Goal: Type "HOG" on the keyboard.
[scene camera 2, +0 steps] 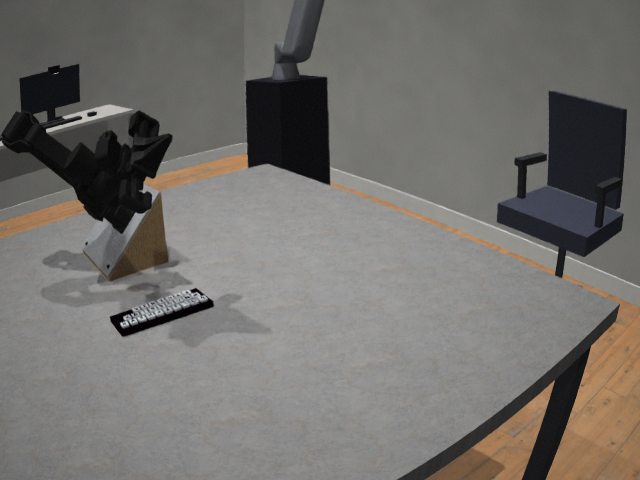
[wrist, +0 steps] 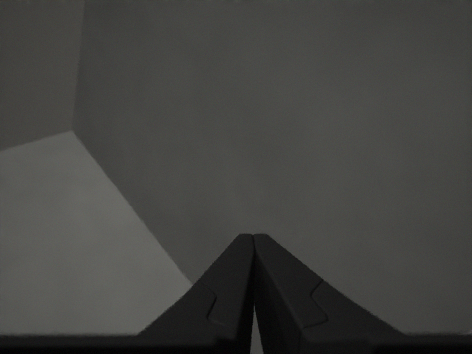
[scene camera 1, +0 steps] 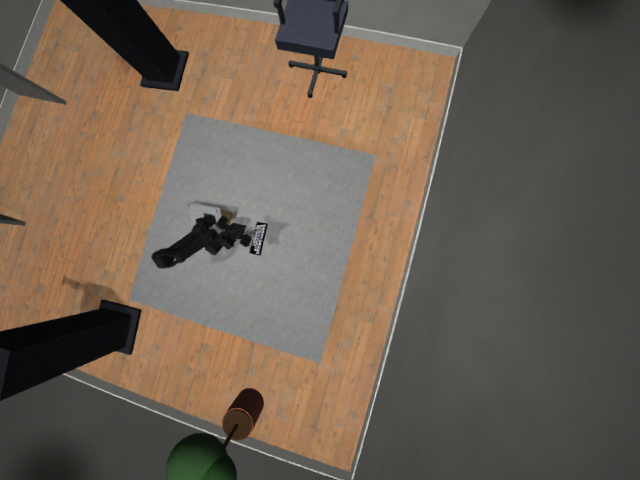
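Where they show: gripper, between the fingertips: (scene camera 2: 170,136) (wrist: 252,247) (scene camera 1: 245,226); arm's base, origin of its link: (scene camera 2: 124,218) (scene camera 1: 210,218).
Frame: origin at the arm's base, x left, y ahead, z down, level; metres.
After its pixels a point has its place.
Observation:
The small black keyboard with white keys (scene camera 1: 258,238) @[x -0.057, y 0.285, z 0.080 m] (scene camera 2: 162,311) @[x -0.061, y 0.304, z 0.079 m] lies flat on the grey table, right of the arm in scene camera 1 and in front of the arm in scene camera 2. Its letters are too small to read. My gripper (scene camera 2: 169,136) @[x -0.014, y 0.319, z -0.222 m] (wrist: 252,247) @[x -0.014, y 0.319, z -0.222 m] is shut and empty, with both fingertips touching in the wrist view. It is high above the table, apart from the keyboard, and does not point down at it. The folded black arm hides much of its own shape in the scene views. The keyboard does not show in the wrist view.
A wedge-shaped stand (scene camera 1: 204,209) @[x 0.045, y -0.023, z -0.041 m] (scene camera 2: 148,242) @[x 0.024, y 0.077, z 0.041 m] with a metal face and wooden sides bears the arm behind the keyboard. The table (scene camera 1: 305,180) @[x 0.355, y 0.494, z 0.098 m] (scene camera 2: 361,310) @[x 0.224, y 0.497, z 0.097 m] extends around them. An office chair (scene camera 1: 311,28) (scene camera 2: 560,214) and black pedestals (scene camera 1: 164,69) (scene camera 2: 286,121) stand beyond the table.

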